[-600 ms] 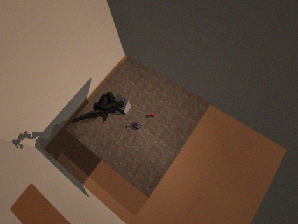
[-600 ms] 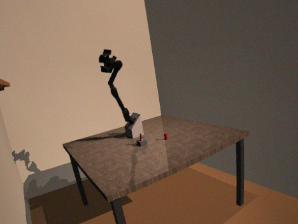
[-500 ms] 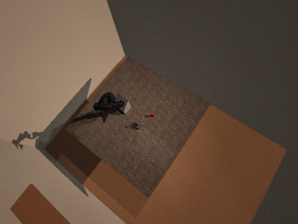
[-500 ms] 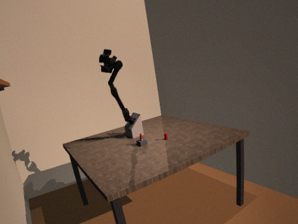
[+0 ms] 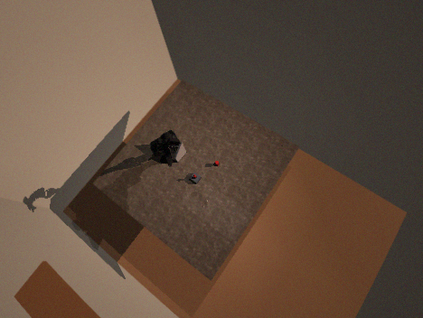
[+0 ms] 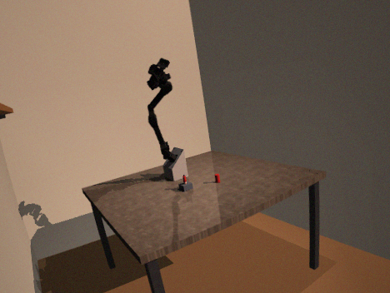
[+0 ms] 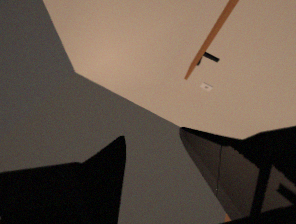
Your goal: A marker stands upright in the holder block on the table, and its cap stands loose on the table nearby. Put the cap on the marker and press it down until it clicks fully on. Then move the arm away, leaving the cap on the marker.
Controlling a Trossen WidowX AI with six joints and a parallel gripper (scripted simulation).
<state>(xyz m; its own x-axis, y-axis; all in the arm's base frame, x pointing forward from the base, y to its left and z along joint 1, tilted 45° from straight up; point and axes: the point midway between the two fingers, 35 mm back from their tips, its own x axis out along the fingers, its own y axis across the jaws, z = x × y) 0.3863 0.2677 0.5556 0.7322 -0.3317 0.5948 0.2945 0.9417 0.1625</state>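
The red cap is 760 mm below my gripper tip, 320 mm to the left of it and 30 mm ahead of it. The rest, counted from my gripper tip: grey holder block 770 mm below, 120 mm to the left, 60 mm behind.
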